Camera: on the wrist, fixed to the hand. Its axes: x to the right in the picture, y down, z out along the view.
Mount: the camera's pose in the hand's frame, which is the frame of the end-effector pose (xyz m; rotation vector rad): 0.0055 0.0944 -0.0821 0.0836 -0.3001 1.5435
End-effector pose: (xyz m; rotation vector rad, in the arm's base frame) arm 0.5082 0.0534 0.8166 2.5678 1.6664 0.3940
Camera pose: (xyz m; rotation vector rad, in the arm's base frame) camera 0.5745 0.0116 0.9142 -3.0260 0.6039 0.0721
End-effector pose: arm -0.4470 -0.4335 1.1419 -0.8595 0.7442 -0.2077
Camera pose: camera -0.5093 -0.4248 1.0336 -0.0534 0.9134 1.2237
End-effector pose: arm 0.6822 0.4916 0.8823 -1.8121 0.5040 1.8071
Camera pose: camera 0.6911 0.3680 0.8644 0.6704 -1.6155 -2.0331
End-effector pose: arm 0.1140 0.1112 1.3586 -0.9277 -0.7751 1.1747
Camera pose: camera 0.1491 0.1124 1.2384 -1.2973 -0.0815 2.6889
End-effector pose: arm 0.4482 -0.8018 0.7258 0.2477 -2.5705 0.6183
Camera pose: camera 0.4509 -0.6805 0.7567 1.6068 2.1949 -1.0237
